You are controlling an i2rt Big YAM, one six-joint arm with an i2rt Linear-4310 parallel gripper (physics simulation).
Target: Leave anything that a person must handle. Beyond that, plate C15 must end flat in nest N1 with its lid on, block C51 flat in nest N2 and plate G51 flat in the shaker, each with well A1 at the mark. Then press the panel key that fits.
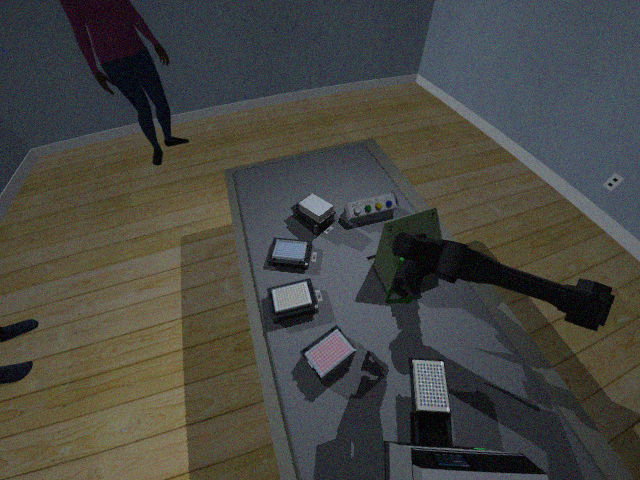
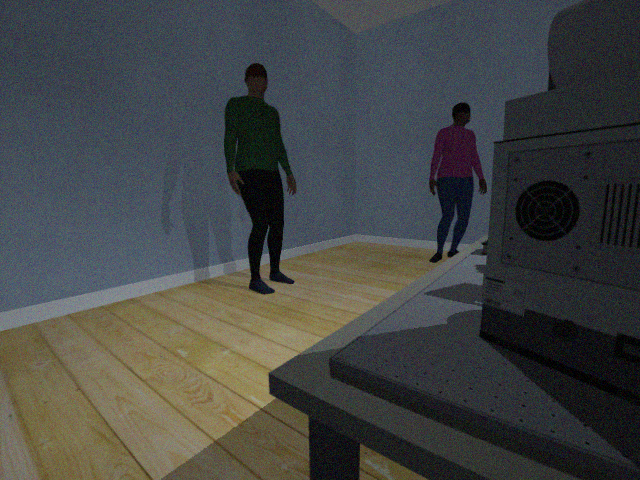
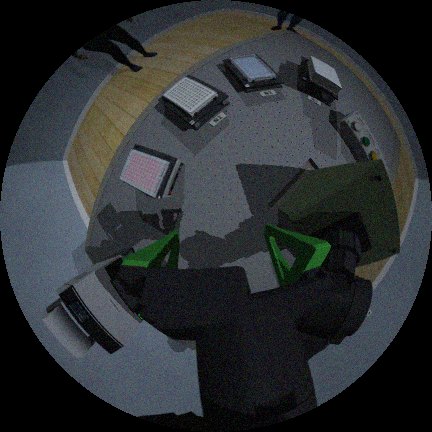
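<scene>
My gripper (image 1: 399, 297) (image 3: 222, 231) is open and empty, its green fingers above the table beside the green board. A cream plate (image 1: 292, 297) (image 3: 190, 95) sits in the dark nest labelled N1. A pale blue plate (image 1: 291, 250) (image 3: 252, 67) sits in the nest beyond it. A tall white-topped piece (image 1: 315, 206) (image 3: 325, 72) stands on the far nest. A pink-welled plate (image 1: 329, 352) (image 3: 146, 171) lies on a dark holder with a small red light. A white plate (image 1: 430, 384) lies at the instrument's front. The key panel (image 1: 371, 207) (image 3: 362, 131) has coloured keys. Plate codes and A1 marks are unreadable.
A tilted green board (image 1: 408, 235) (image 3: 345, 195) stands close beside the arm. The grey instrument (image 1: 475, 471) (image 2: 547, 160) (image 3: 97, 300) stands at the near end. People in green (image 2: 253, 134) and pink (image 2: 454, 155) tops stand beyond the table (image 1: 258, 356).
</scene>
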